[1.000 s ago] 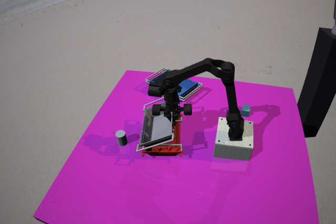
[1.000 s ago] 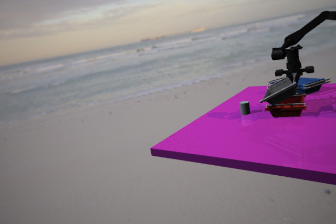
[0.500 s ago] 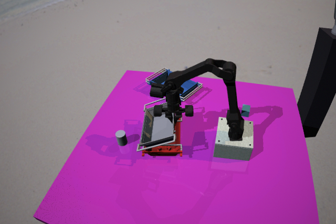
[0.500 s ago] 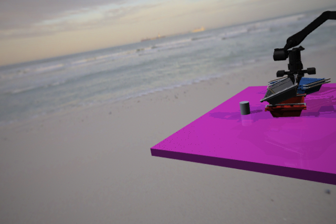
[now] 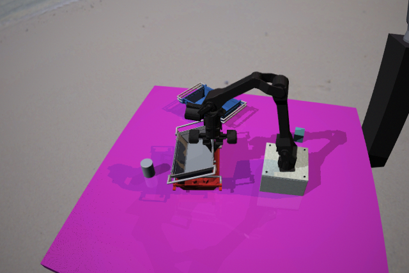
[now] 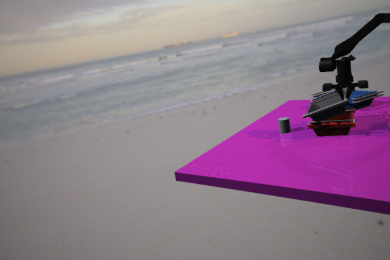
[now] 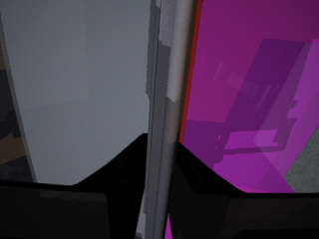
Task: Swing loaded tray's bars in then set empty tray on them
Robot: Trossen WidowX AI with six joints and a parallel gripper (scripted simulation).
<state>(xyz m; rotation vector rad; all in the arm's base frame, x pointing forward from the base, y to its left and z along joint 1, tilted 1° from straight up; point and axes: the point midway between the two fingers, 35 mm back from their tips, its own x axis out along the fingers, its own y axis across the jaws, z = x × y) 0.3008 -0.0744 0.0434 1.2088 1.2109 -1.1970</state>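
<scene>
My gripper tip is now 80 mm short of the grey tray and 10 mm below it. The rest, counted from my gripper tip: grey cylinder (290 mm ahead, 20 mm to the left, 80 mm below).
</scene>
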